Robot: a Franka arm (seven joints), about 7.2 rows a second.
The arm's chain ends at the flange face. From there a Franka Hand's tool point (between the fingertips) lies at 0.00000 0.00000 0.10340 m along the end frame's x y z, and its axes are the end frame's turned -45 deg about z.
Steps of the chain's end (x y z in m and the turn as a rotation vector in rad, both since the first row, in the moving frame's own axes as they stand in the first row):
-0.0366, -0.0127, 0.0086, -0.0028, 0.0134, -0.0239
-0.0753, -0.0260, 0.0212, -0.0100, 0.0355, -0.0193
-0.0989, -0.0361, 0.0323, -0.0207, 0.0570, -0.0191
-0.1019, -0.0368, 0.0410, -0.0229, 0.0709, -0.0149
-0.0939, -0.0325, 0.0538, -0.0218, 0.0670, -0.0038
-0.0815, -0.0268, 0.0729, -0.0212, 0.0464, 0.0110
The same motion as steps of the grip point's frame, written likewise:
-0.0161, -0.0337, 0.0086, -0.0115, 0.0075, -0.0239
-0.0330, -0.0683, 0.0211, -0.0322, 0.0180, -0.0193
-0.0417, -0.0898, 0.0321, -0.0549, 0.0257, -0.0191
-0.0425, -0.0913, 0.0407, -0.0663, 0.0339, -0.0149
-0.0401, -0.0829, 0.0535, -0.0628, 0.0320, -0.0038
-0.0369, -0.0716, 0.0728, -0.0478, 0.0178, 0.0110

